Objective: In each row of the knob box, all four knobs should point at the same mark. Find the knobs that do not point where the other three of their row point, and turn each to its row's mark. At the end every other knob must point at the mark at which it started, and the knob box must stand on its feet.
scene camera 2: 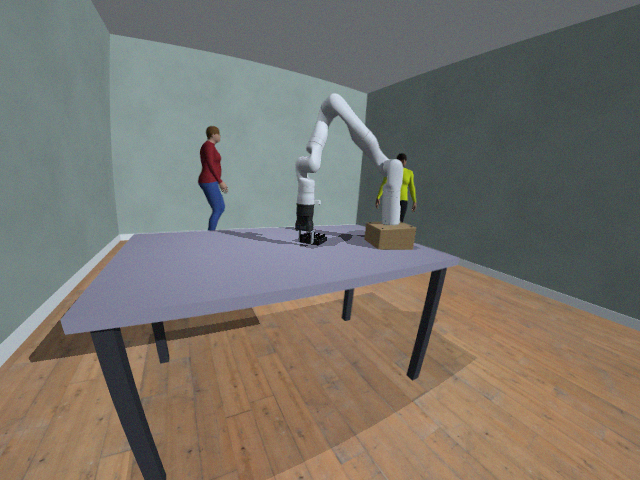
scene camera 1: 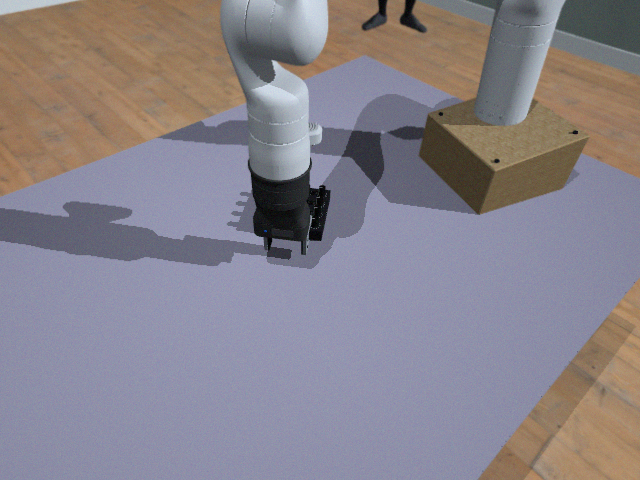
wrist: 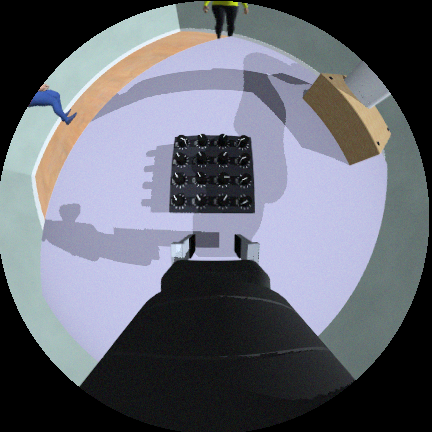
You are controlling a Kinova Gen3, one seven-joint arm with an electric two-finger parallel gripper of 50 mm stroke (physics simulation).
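Places are measured from the arm's base along level axes (x ahead, y left, z up), in millimetres.
Where they show: gripper, fingertip midpoint: (scene camera 2: 305, 242) (scene camera 1: 286, 247) (wrist: 214, 242); arm's base at its link origin: (scene camera 2: 390, 223) (scene camera 1: 500, 111) (wrist: 357, 92).
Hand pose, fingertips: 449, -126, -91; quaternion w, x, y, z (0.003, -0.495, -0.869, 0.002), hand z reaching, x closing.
Things, the pixels of their top centre, and the offset from my fingertips, as dx, dy, dz. "spot": a spot on its surface instead. Level surfaces: height alone.
- black knob box at its top centre: (wrist: 211, 165) (scene camera 1: 295, 199) (scene camera 2: 313, 234) -77, -49, +23
- top at a spot on its surface: (wrist: 224, 178) spot: -71, -29, +23
- table at its surface level: dz -15
The black knob box (scene camera 1: 316, 236) (scene camera 2: 317, 241) (wrist: 212, 210) stands upright on the table, with a four-by-four grid of knobs on top. The arm hides part of it in scene camera 1. In the wrist view, in the third column from the left, the third knob from the top (wrist: 224, 178) has its white line pointing right, while the column's other lines point up and to the right. Other lines are small, and I cannot tell their exact marks. My gripper (scene camera 1: 285, 249) (wrist: 214, 242) is open and empty, low beside the box, beyond its bottom edge in the wrist view.
The arm's base stands on a wooden block (scene camera 1: 532, 180) (scene camera 2: 395, 238) (wrist: 345, 125) at the right of the table (scene camera 1: 310, 372) (scene camera 2: 206, 268). Two people stand beyond the table. Dark arm shadows lie across the table and partly around the box.
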